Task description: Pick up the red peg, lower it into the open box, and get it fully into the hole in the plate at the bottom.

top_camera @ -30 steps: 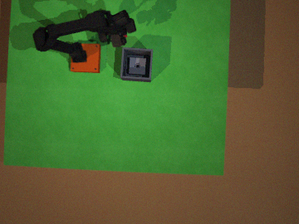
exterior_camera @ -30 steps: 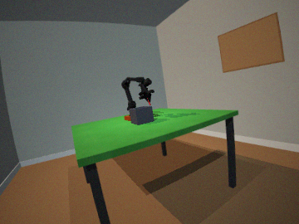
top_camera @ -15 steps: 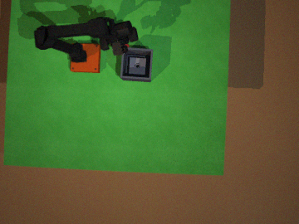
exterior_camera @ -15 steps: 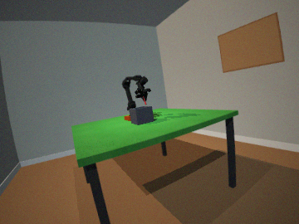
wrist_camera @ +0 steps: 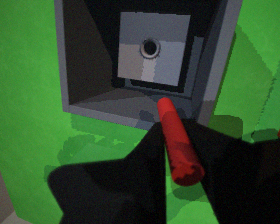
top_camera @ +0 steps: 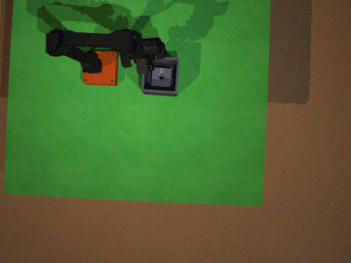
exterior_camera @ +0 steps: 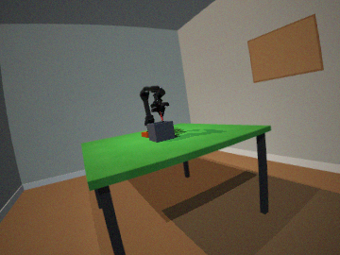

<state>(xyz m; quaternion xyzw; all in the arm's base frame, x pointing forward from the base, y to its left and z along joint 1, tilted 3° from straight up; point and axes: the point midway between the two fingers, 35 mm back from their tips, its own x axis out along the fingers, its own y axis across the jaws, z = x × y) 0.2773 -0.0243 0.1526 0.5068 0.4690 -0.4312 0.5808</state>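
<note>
Now: the grey plate 40 mm ahead of my gripper tip, 60 mm to the right of it and 130 mm below it. Also, from my gripper tip: red peg 10 mm above.
</note>
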